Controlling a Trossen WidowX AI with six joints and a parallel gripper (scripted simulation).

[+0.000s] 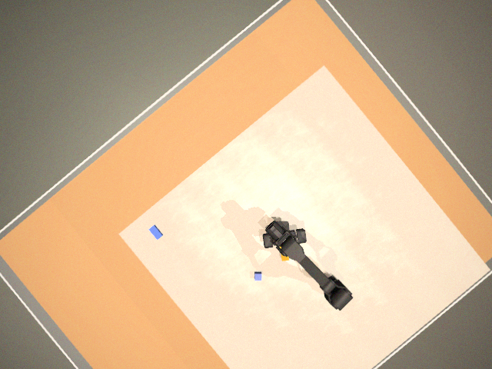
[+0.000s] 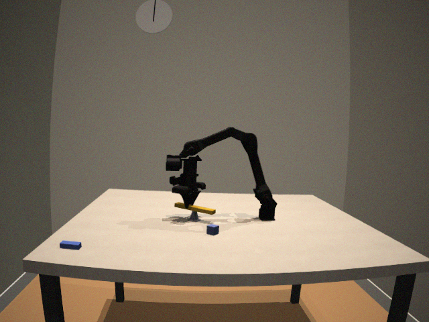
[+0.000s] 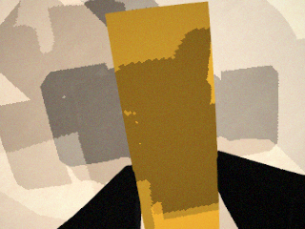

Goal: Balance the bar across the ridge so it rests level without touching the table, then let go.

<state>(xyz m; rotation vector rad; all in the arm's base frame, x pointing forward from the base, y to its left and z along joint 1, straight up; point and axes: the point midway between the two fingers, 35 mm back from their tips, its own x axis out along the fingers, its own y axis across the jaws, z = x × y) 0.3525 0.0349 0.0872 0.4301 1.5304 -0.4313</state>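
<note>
The yellow bar is 20 mm behind my gripper tip and 10 mm to the left of it. Also, from my gripper tip: flat blue block (470 mm to the left, 390 mm ahead, 40 mm below); blue cube (220 mm to the left, 90 mm behind, 40 mm below).
</note>
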